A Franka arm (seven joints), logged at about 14 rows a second.
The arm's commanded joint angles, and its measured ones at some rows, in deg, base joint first. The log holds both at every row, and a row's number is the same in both.
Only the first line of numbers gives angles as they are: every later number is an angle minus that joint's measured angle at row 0.
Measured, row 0:
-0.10 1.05 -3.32 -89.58 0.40 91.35 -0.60
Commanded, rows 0 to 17:
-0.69 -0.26 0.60 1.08 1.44 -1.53 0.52
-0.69 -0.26 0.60 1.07 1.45 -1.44 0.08
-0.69 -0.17 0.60 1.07 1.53 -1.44 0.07
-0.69 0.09 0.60 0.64 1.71 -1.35 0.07
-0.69 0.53 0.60 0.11 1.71 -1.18 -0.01
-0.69 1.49 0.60 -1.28 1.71 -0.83 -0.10
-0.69 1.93 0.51 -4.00 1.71 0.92 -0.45
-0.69 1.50 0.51 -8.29 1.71 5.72 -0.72
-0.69 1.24 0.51 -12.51 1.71 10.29 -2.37
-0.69 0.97 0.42 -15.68 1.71 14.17 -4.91
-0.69 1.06 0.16 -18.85 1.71 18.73 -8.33
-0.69 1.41 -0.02 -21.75 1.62 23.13 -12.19
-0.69 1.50 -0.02 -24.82 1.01 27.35 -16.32
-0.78 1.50 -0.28 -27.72 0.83 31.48 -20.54
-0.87 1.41 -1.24 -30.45 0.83 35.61 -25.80
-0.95 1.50 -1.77 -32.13 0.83 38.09 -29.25
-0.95 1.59 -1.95 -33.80 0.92 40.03 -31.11
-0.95 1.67 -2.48 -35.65 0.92 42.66 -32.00
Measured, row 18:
-0.57 3.16 -2.01 -31.76 0.73 38.66 -28.06
